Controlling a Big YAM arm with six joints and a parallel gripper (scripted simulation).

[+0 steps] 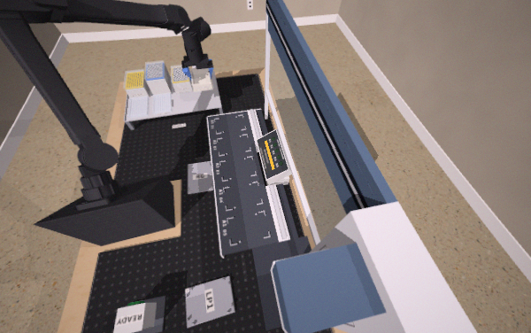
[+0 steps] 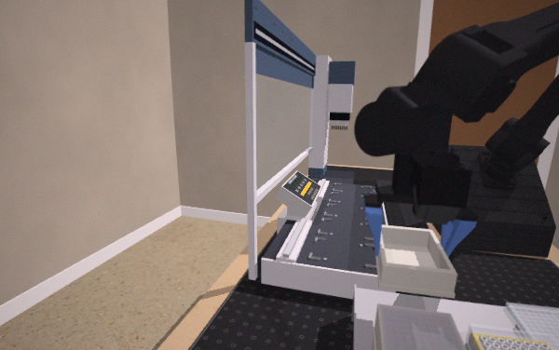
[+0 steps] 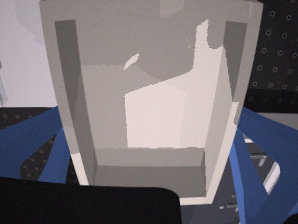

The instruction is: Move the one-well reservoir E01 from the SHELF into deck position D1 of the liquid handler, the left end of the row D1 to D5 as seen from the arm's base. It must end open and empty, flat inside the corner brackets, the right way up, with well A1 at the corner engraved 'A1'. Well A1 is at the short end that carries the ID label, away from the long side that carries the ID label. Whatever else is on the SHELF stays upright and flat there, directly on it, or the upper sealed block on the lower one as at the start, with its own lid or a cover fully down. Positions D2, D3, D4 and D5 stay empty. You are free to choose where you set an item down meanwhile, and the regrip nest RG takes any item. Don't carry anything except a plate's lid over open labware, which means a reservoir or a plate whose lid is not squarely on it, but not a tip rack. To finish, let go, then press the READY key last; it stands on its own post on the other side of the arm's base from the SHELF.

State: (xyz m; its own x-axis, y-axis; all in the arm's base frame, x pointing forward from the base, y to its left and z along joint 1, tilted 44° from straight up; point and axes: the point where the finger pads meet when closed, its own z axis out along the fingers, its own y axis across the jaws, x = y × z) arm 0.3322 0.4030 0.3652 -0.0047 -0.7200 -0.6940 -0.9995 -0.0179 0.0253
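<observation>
Now: hand 130 mm to the right of the white block and 60 mm above it. Also, from my hand: shelf 160 mm behind, 120 mm below, 70 mm to the left; then pipetting head 920 mm to the right, 210 mm above, 150 mm ahead.
</observation>
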